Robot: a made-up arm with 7 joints.
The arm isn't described. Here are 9 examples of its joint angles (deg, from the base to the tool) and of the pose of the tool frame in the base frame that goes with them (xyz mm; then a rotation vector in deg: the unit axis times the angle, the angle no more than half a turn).
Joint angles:
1: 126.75 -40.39 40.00 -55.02 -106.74 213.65 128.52
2: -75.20 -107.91 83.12 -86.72 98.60 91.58 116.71
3: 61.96 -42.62 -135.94 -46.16 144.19 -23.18 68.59
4: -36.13 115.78 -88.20 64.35 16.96 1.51 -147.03
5: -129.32 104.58 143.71 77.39 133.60 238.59 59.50
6: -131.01 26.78 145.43 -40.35 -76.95 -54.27 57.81
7: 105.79 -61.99 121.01 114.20 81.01 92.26 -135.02
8: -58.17 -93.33 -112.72 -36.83 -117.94 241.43 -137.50
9: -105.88 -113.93 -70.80 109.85 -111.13 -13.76 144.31
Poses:
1: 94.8 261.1 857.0 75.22 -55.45 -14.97
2: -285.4 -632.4 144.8 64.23 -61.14 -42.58
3: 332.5 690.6 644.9 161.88 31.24 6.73
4: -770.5 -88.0 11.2 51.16 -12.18 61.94
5: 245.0 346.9 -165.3 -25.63 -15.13 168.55
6: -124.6 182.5 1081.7 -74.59 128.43 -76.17
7: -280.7 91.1 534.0 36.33 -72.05 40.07
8: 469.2 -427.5 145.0 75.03 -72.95 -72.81
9: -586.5 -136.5 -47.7 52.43 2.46 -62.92
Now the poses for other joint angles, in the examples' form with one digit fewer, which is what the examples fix.
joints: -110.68 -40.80 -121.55 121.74 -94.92 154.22 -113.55
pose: -454 -51 656 -141.5 -43.9 68.9
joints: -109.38 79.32 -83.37 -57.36 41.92 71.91 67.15
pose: 463 544 315 3.8 77.6 46.5
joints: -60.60 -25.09 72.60 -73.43 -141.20 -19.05 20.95
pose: -424 -236 838 -6.8 177.6 -19.3
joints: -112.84 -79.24 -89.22 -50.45 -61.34 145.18 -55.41
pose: -8 -585 350 14.0 136.6 -31.6
